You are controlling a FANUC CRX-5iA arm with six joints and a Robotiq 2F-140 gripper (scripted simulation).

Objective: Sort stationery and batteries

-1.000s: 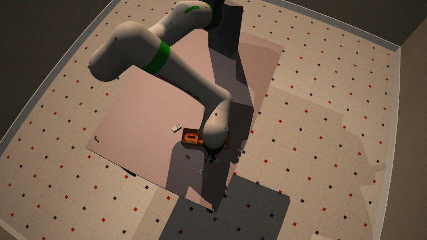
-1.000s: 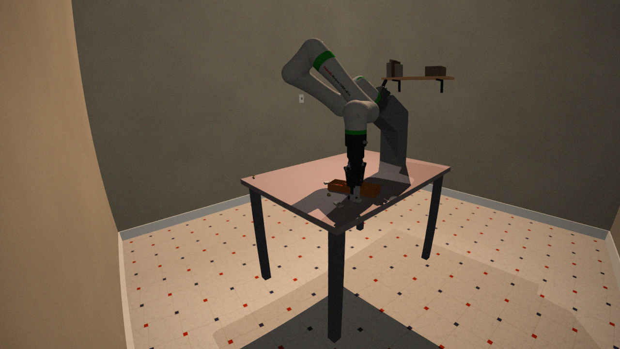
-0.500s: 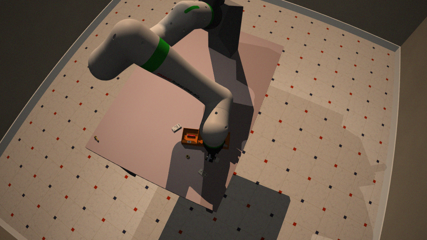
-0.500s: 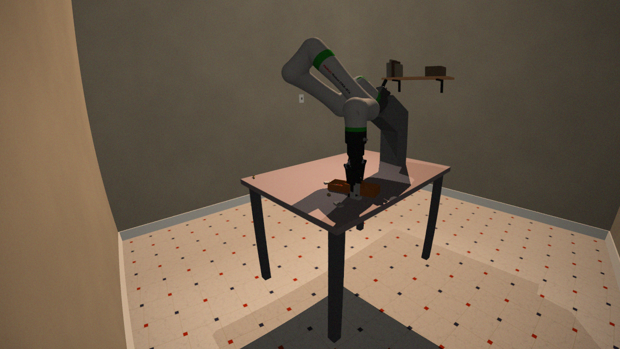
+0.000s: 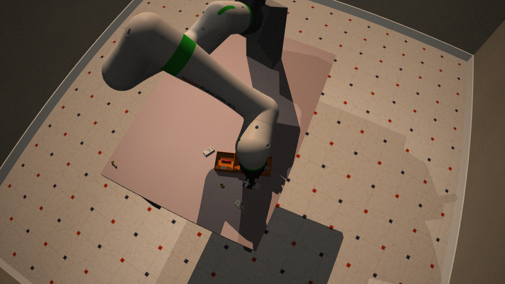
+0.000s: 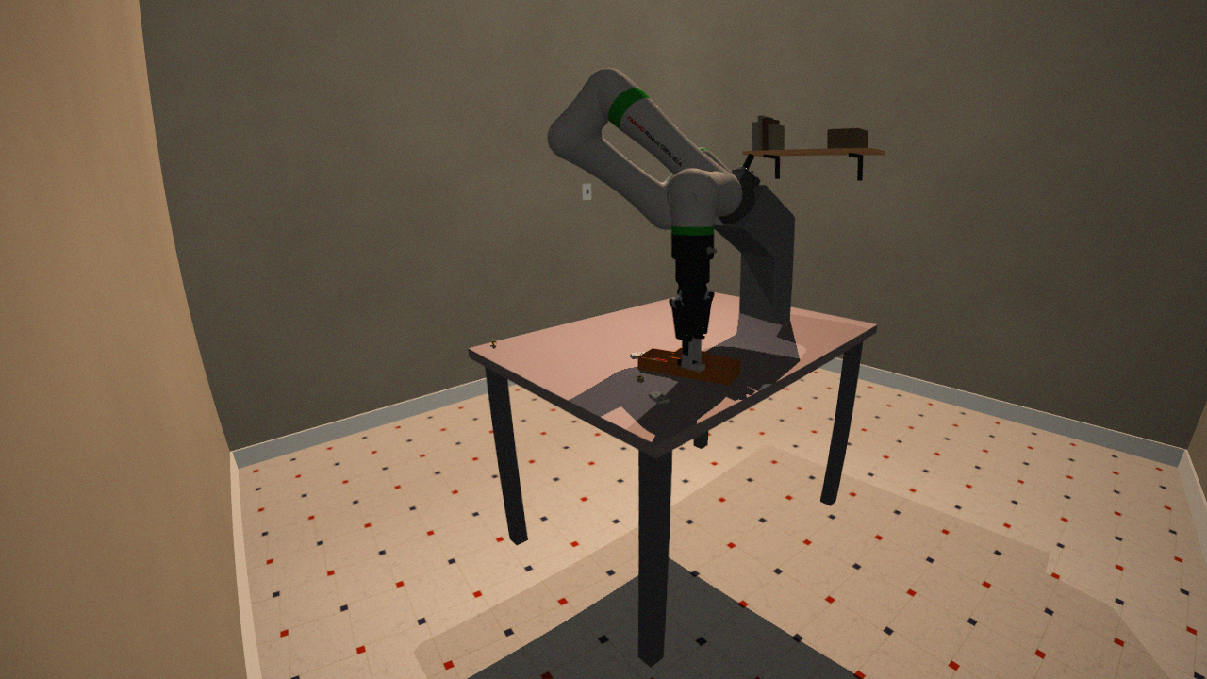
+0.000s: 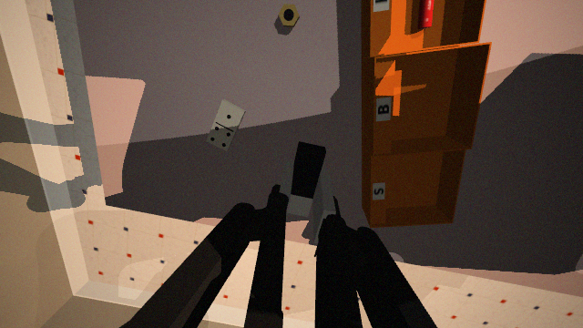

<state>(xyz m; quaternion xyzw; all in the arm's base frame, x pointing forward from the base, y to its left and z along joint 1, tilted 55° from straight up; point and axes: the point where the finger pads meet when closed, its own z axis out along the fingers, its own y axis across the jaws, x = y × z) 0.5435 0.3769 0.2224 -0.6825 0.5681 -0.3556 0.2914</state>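
Right now my hand is 90 mm short of the grey domino and 90 mm above it. Also, from my hand: black block: 30 mm below, 10 mm to the left; ring-like part: 120 mm to the right, 90 mm below, 60 mm ahead; red battery: 170 mm to the right, 80 mm below, 40 mm behind.
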